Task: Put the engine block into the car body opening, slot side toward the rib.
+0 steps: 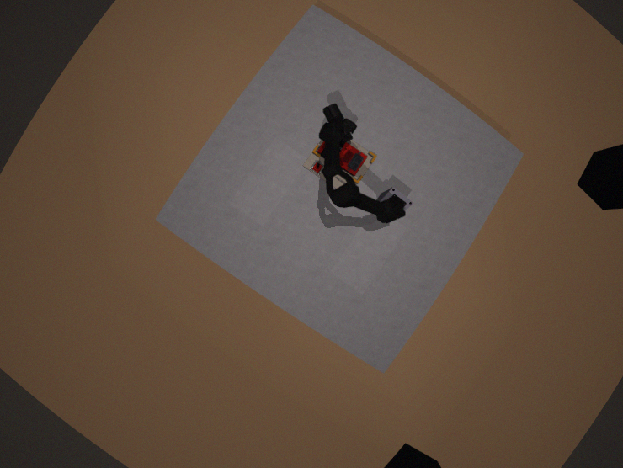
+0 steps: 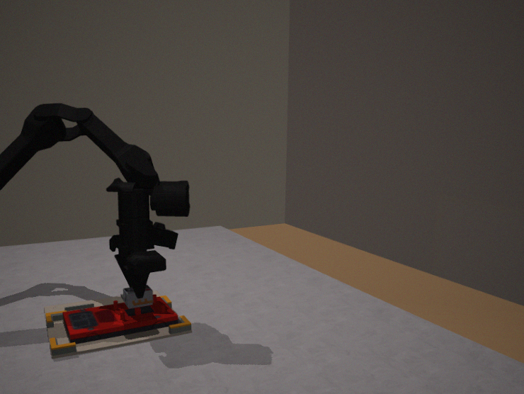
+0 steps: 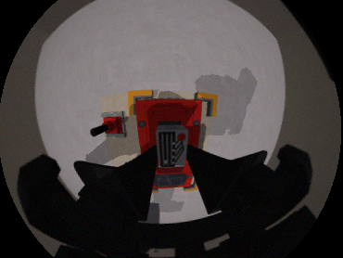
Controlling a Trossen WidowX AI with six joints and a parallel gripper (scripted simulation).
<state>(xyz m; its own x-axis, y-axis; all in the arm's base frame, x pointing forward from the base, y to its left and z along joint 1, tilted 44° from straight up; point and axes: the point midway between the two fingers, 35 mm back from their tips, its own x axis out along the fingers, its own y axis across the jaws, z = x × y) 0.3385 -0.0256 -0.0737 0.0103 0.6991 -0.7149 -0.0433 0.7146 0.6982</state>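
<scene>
Right now my gripper tip is 10 mm above the grey engine block.
</scene>
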